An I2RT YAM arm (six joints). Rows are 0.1 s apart.
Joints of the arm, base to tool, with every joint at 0 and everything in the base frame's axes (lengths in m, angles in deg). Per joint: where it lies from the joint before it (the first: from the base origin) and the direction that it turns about. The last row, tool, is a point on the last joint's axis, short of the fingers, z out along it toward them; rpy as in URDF.
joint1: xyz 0 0 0.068 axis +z
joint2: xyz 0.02 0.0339 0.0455 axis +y
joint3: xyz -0.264 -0.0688 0 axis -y
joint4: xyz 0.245 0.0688 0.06 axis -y
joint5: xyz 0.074 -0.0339 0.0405 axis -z
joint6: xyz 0.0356 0 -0.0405 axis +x
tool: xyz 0 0 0 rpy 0 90 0
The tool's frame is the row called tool.
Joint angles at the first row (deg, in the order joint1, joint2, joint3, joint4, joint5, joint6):
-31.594 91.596 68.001 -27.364 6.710 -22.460
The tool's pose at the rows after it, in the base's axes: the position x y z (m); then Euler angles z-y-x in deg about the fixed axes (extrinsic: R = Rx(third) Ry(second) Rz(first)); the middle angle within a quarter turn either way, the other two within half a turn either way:
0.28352 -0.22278 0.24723 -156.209 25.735 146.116
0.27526 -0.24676 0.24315 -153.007 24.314 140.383
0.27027 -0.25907 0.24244 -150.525 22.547 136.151
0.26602 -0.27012 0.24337 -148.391 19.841 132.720
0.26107 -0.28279 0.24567 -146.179 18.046 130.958
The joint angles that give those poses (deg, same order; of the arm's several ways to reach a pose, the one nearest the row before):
-37.394 94.569 70.080 -24.516 7.777 -24.475
-40.942 95.858 69.439 -19.000 9.738 -26.822
-42.639 96.415 69.064 -15.600 12.177 -27.655
-44.034 97.138 69.511 -13.752 15.124 -28.045
-45.812 98.096 70.810 -13.173 16.162 -27.774

